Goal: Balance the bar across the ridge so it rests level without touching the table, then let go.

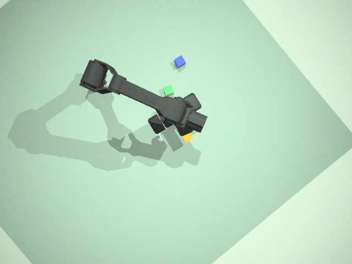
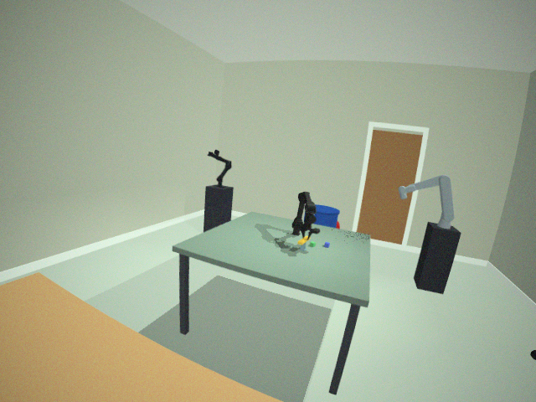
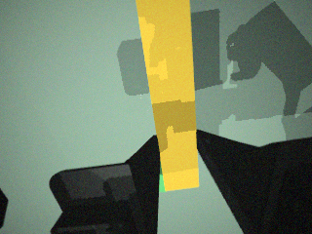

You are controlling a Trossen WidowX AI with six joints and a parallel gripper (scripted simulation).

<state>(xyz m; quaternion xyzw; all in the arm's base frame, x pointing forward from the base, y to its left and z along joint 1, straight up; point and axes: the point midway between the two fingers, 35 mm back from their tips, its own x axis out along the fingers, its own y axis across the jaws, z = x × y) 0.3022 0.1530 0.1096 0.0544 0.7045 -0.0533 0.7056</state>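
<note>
Right now my gripper tip is 30 mm short of the yellow bar. The rest, counted from my gripper tip: green cube: 90 mm behind, 40 mm to the left, 60 mm below; then blue cube: 150 mm behind, 150 mm to the left, 60 mm below.
</note>
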